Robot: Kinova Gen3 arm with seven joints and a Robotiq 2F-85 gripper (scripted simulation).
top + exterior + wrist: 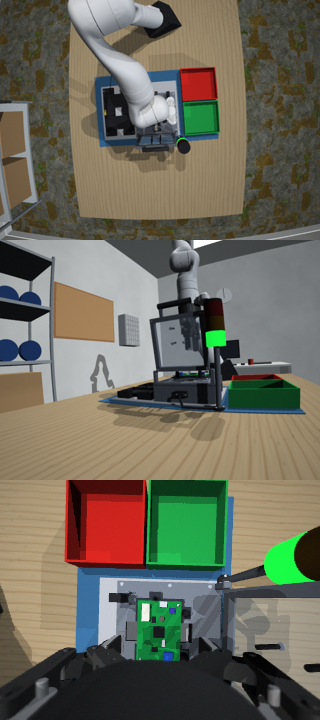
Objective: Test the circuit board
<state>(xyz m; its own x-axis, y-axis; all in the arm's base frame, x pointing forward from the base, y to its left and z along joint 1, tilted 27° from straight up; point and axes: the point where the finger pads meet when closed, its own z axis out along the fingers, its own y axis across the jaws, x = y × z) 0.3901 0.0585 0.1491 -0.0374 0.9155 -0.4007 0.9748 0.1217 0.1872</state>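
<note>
My hand is 10 mm to the left of the green circuit board and 80 mm above it. Round my hand: black hook 60 mm behind, 50 mm to the left, 70 mm below; clear lid 110 mm ahead, 10 mm to the right, 30 mm above; green bin 40 mm ahead, 190 mm to the left, 140 mm below.
</note>
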